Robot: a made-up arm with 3 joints.
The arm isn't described. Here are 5 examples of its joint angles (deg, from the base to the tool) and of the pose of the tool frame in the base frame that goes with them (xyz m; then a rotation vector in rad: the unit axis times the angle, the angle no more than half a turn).
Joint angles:
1: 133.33 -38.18 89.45
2: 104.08 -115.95 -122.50
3: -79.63 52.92 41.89
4: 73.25 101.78 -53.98
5: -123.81 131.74 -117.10
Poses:
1: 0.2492 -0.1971 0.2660 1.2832 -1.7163 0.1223
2: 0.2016 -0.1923 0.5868 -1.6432 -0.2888 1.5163
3: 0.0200 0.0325 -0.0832 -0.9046 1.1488 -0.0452
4: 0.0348 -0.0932 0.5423 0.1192 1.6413 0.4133
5: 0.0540 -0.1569 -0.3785 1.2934 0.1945 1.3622
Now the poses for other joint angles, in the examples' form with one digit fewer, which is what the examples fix.
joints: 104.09 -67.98 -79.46
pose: 0.149 -0.015 0.569 2.123 0.451 -1.954
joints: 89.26 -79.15 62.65
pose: 0.208 -0.078 0.327 0.505 -1.489 -0.216
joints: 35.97 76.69 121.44
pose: 0.041 0.326 0.205 1.772 0.217 2.083
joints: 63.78 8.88 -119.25
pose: 0.054 0.258 0.548 0.515 1.199 -1.744
